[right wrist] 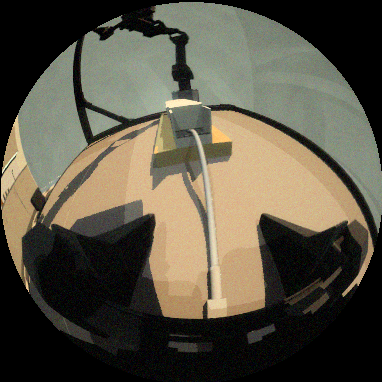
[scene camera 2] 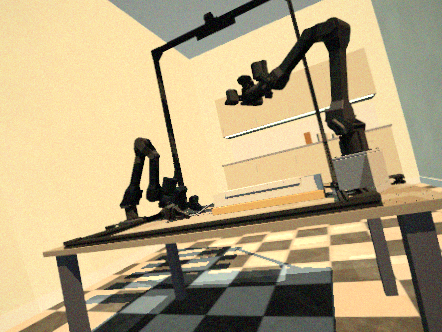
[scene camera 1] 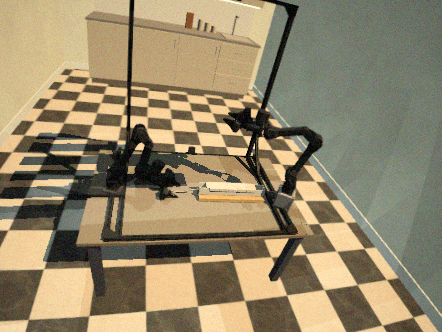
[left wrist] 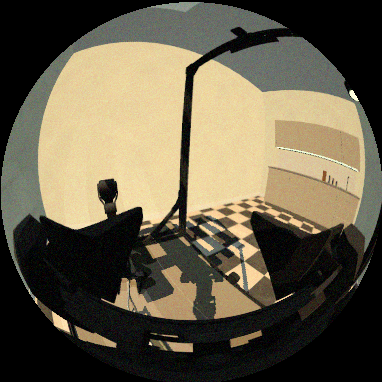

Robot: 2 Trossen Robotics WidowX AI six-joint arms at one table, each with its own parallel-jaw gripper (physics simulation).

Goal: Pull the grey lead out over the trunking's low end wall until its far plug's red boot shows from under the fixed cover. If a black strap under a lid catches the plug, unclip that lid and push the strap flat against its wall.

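Places are measured from the left arm's base along level axes (x ahead, y left, z up), in centimetres.
Pixels of known places: left gripper, fingertip midpoint: [scene camera 2: 232, 104] [scene camera 1: 225, 115] [left wrist: 198, 215]; right gripper, fingertip midpoint: [right wrist: 209, 219] [scene camera 2: 197, 213] [scene camera 1: 179, 191] [left wrist: 127, 294]; left arm's base at its link origin: [right wrist: 184, 89] [scene camera 2: 356, 153] [scene camera 1: 287, 191]; right arm's base at its link origin: [scene camera 2: 132, 219] [scene camera 1: 113, 186].
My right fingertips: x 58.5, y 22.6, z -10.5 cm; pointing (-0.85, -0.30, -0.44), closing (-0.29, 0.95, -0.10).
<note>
Ahead of a thing's pixels: the offset from my right fingertips to its top centre. "pt": to the spot under its first point.
The pale grey trunking @(dx -27.5, dy -13.7, dz +6.8 cm) [scene camera 1: 231, 187] [scene camera 2: 270, 189] [right wrist: 187, 116] lies on an orange base [scene camera 1: 231, 198] [scene camera 2: 270, 201] [right wrist: 192, 153]. The grey lead @(pt dx -3.5, dy -1.2, dz +1.5 cm) [right wrist: 205, 175] comes out at its near end in the right wrist view and runs to a light plug @(dx +6.9, dy +2.3, dz -0.1 cm) [right wrist: 216, 306] by the gripper. My right gripper [right wrist: 209, 219] [scene camera 1: 174, 190] is open and low over the table, with the lead running between its spread fingers, not gripped. My left gripper [left wrist: 198, 215] [scene camera 1: 230, 122] is open and empty, high above the table. The red boot and black strap do not show; lid details are too small to tell.
The wooden table [scene camera 1: 200, 222] [scene camera 2: 145, 237] has a black frame along its edges, with an upright post [scene camera 1: 277, 62] [scene camera 2: 167, 115] [left wrist: 186, 145] at the back. The left arm's grey mount [scene camera 1: 284, 200] [scene camera 2: 354, 171] stands beyond the trunking's right end in both scene views.
</note>
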